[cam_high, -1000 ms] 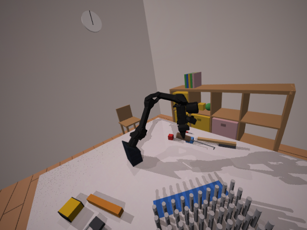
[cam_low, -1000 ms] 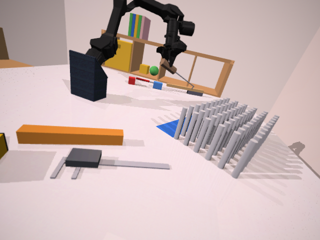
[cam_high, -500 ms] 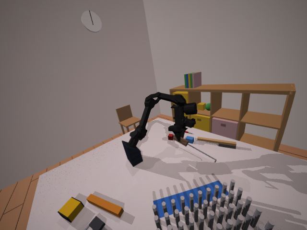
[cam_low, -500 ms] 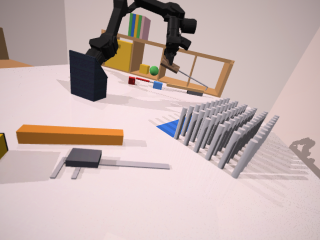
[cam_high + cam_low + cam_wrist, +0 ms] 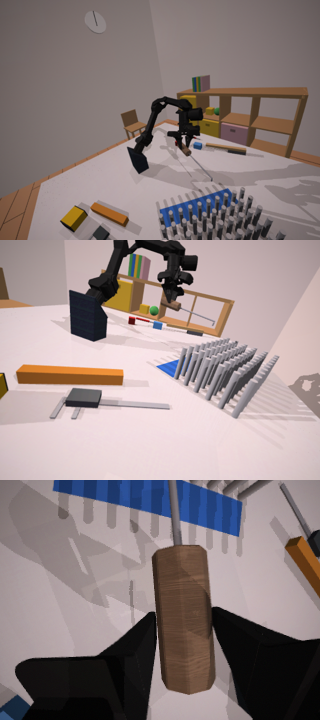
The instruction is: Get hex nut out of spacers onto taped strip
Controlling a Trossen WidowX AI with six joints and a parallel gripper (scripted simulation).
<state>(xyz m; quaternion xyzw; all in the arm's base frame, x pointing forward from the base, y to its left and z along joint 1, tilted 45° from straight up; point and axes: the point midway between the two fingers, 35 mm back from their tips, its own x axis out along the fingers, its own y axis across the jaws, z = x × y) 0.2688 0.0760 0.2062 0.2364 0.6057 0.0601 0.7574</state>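
My gripper tip is 19 cm above the blue taped strip, 17 cm short of it and 10 cm to the left of it. Also, from my gripper tip: red cube 28 cm behind, 18 cm to the left, 17 cm below; then thin metal rod 10 cm ahead, 2 cm to the right, 1 cm below; then blue cube 26 cm to the left, 17 cm below, 12 cm behind.
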